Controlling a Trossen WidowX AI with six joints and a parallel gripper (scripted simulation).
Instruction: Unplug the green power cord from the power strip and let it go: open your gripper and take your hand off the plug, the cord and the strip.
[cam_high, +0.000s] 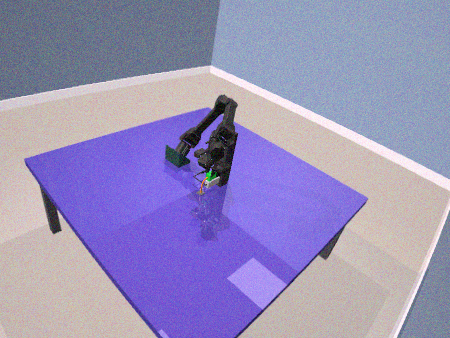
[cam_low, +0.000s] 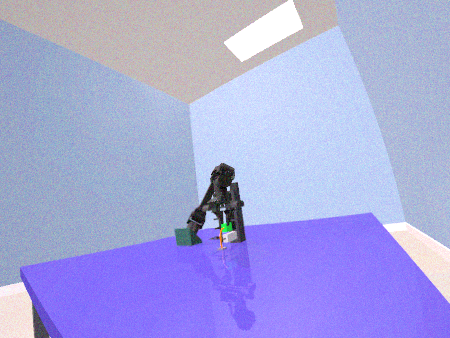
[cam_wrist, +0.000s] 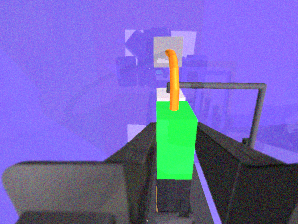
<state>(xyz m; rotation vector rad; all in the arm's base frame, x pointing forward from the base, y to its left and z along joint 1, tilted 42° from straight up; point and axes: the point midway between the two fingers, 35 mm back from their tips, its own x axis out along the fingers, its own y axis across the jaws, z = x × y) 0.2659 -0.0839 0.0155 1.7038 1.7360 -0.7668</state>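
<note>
The green plug is 30 mm to the left of my gripper tip. Round my gripper tip: dark upright panel (100 mm to the left, 30 mm above).
</note>
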